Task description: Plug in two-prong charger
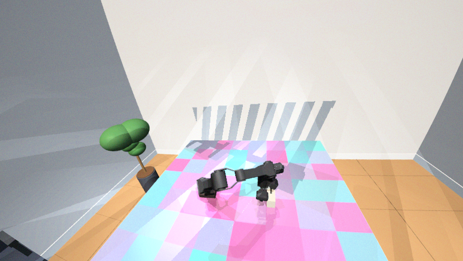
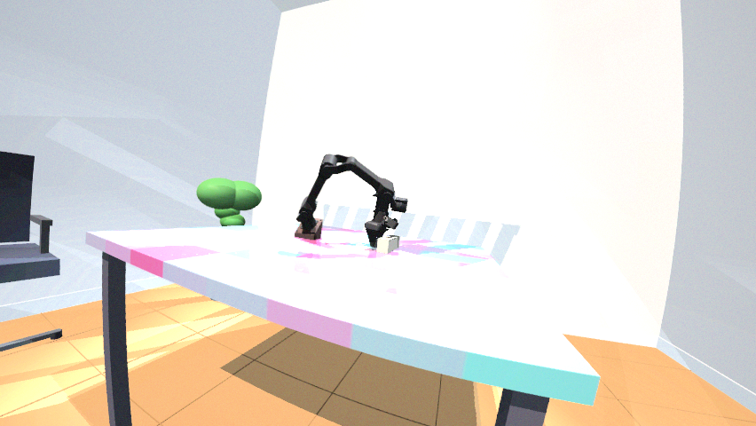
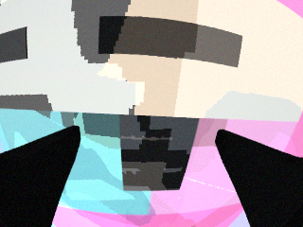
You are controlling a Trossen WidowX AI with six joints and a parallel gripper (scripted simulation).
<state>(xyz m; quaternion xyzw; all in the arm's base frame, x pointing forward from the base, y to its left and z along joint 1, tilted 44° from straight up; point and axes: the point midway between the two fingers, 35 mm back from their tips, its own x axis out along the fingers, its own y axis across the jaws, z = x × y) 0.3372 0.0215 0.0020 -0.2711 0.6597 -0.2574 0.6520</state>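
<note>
The two-prong charger lies 2 cm ahead of my gripper tip and 1 cm above it.
</note>
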